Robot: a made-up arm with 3 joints. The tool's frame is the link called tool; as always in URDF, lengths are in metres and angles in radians. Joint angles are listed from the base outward. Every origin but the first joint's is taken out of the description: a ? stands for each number. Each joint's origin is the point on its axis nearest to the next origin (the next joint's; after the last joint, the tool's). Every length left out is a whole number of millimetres.
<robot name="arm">
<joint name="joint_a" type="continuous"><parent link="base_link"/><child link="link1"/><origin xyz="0 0 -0.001" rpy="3.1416 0 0"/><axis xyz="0 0 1"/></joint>
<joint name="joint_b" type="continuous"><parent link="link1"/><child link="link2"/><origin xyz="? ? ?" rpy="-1.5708 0 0"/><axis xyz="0 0 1"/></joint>
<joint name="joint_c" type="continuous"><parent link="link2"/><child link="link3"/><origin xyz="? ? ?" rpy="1.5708 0 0"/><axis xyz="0 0 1"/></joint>
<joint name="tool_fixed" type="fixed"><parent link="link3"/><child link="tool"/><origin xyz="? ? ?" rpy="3.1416 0 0"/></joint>
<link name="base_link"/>
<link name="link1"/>
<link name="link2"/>
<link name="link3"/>
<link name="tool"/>
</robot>
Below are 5 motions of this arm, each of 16 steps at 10 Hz.
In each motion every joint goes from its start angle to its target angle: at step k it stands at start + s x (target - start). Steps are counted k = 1, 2, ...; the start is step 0. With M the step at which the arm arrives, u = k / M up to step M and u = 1 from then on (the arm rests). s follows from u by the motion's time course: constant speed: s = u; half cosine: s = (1 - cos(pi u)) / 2; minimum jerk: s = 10 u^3 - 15 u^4 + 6 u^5.
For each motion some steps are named. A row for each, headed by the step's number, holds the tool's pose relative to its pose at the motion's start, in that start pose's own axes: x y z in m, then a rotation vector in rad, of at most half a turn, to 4 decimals.
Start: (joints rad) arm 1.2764 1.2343 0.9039
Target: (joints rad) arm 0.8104 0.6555 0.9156
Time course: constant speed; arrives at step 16
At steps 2, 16:
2: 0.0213 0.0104 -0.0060 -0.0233 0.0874 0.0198
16: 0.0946 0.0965 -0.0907 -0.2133 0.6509 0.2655

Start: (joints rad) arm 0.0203 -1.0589 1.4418
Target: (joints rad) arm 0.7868 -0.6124 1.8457
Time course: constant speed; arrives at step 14
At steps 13, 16:
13: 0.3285 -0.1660 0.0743 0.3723 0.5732 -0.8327
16: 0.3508 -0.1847 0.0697 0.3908 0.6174 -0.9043

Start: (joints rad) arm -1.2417 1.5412 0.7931
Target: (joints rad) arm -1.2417 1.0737 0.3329
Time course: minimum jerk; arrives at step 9
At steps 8, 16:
8: 0.1098 0.0557 -0.1039 -0.2498 0.3935 0.4467
16: 0.1110 0.0562 -0.1054 -0.2517 0.3988 0.4517

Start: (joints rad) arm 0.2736 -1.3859 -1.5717
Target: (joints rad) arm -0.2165 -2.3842 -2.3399
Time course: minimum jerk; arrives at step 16
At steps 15, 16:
15: 0.0626 -0.1938 -0.4417 1.0994 0.0848 0.5317
16: 0.0622 -0.1937 -0.4428 1.1018 0.0840 0.5320

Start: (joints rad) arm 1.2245 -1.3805 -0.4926
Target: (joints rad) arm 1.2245 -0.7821 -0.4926
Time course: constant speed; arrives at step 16
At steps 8, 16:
8: -0.0942 0.0506 0.0354 -0.1415 -0.2636 0.0000
16: -0.1934 0.1038 0.0377 -0.2830 -0.5273 0.0000

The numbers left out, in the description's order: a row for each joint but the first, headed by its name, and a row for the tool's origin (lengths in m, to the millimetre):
joint_b: 0.064 -0.08 0
joint_c: 0.247 0.337 0
tool: -0.094 0.014 0

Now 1 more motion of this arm.
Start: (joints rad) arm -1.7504 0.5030 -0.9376
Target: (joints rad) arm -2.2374 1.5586 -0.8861
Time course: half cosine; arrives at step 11
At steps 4, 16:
4: -0.0707 0.0875 0.0448 -0.1947 -0.2541 0.0982
16: -0.3189 0.2248 -0.0139 -0.5490 -0.9778 0.2162

